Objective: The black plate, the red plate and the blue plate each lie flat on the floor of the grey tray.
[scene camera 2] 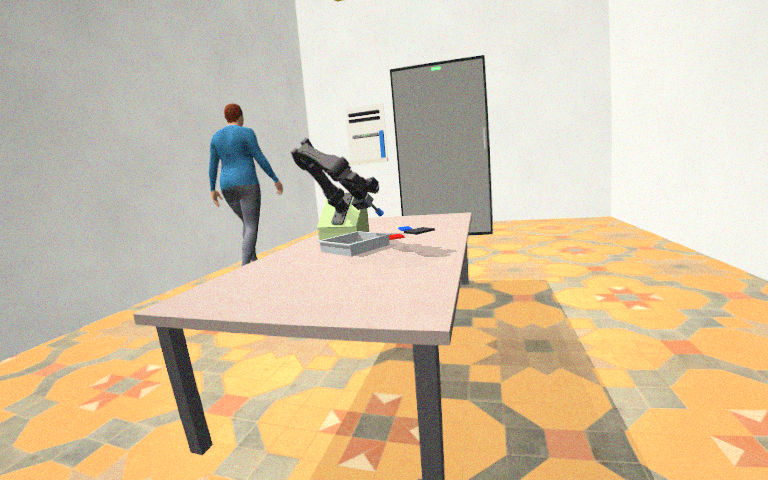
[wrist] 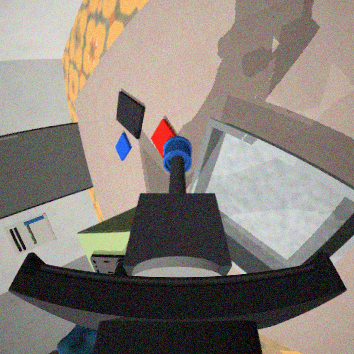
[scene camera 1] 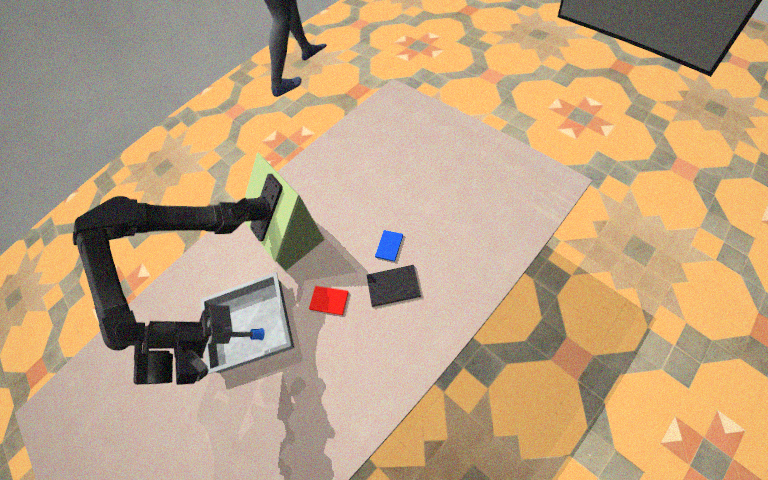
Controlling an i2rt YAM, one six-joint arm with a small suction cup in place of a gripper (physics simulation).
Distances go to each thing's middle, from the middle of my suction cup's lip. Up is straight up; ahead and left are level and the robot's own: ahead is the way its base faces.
Labels:
Now: suction cup 20 mm past the red plate point(scene camera 1: 328, 300), 180 mm to the right of it and 150 mm above it. Round my suction cup: grey tray point(scene camera 1: 260, 303) 120 mm behind, 40 mm to the right, 130 mm below; black plate point(scene camera 1: 398, 284) 60 mm ahead, 350 mm to the left, 150 mm below.

